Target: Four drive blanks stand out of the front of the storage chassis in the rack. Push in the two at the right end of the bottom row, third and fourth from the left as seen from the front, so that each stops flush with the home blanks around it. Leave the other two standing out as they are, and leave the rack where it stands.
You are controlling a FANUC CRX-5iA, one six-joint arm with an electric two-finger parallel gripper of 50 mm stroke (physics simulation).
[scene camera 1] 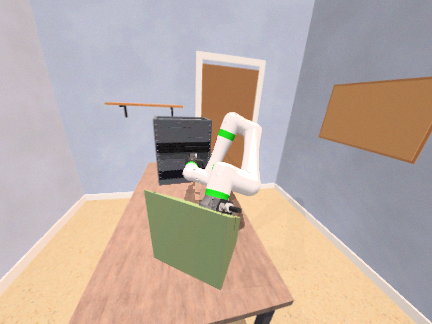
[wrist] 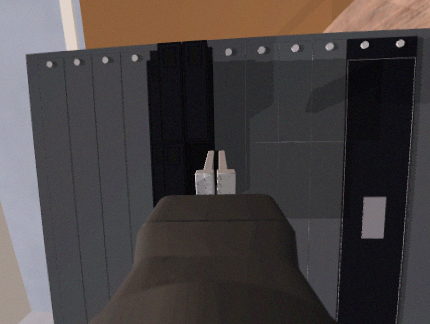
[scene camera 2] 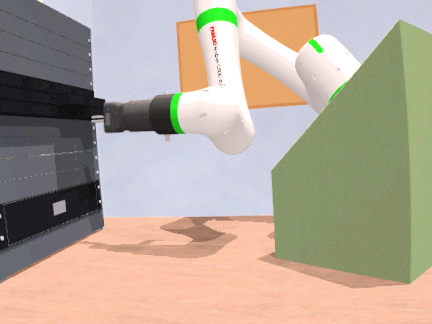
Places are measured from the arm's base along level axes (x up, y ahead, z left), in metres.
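Pixels of known places: gripper, between the fingertips: (scene camera 1: 195,154) (wrist: 216,161) (scene camera 2: 94,119); arm's base, origin of its link: (scene camera 1: 212,209).
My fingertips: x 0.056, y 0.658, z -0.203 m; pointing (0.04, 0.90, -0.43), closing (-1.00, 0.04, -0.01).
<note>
For each thing: its top centre in the pictures, then the offset to it from my fingertips. "spot": a spot on its surface instead. Level surfaces: height alone.
- dark block, a spot on its surface: (scene camera 2: 98,106) spot: dx +0.041, dy +0.003, dz -0.084 m
- black panel, centre of its top: (wrist: 338,216) (scene camera 2: 55,190) (scene camera 1: 185,169) dx -0.171, dy +0.097, dz +0.067 m
- table, height of its surface: dx -0.325 m
The storage chassis (scene camera 1: 175,147) (scene camera 2: 40,97) (wrist: 154,110) is the black band across the rack (scene camera 1: 181,129) (scene camera 2: 40,40) (wrist: 107,165). At its right end two dark drive fronts (wrist: 171,90) (wrist: 195,90), one above the other, reach past the rack's edge in the wrist view; a dark block (scene camera 2: 98,106) stands out there in scene camera 2. How far each blank stands out is too dark to tell. My gripper (scene camera 2: 95,118) (wrist: 216,161) is shut and empty. Its fingertips are at the chassis's lower edge, below the dark block; contact cannot be told. The gripper body hides the chassis's left part.
Below the chassis are grey panels (wrist: 295,175) and a black panel (scene camera 2: 35,220) (wrist: 375,130) with a pale label. A green slanted block (scene camera 1: 192,240) (scene camera 2: 350,175) stands on the table (scene camera 1: 120,260) (scene camera 2: 175,285), near the arm's base.
</note>
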